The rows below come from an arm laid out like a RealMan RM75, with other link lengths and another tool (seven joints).
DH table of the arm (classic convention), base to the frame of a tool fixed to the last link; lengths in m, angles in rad. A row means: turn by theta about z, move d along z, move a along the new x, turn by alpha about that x. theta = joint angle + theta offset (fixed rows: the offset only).
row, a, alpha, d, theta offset
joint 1, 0, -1.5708, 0.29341, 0
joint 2, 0, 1.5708, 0, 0
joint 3, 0, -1.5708, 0.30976, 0
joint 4, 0, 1.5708, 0, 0
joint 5, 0, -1.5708, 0.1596, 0
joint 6, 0, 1.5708, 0, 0
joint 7, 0.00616, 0.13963, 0.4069, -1.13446
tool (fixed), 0, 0, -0.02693, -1.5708
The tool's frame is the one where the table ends.
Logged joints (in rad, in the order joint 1, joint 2, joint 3, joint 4, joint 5, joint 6, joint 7), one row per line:
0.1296 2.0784 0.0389 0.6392 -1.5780 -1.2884 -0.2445
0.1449 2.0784 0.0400 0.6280 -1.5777 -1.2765 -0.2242
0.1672 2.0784 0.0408 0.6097 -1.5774 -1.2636 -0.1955
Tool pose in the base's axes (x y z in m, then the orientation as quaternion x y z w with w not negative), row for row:
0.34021 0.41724 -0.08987 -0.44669 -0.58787 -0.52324 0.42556
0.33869 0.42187 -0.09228 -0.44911 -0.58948 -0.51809 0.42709
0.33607 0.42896 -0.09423 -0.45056 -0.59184 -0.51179 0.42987
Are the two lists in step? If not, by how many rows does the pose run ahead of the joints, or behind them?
They are in step.
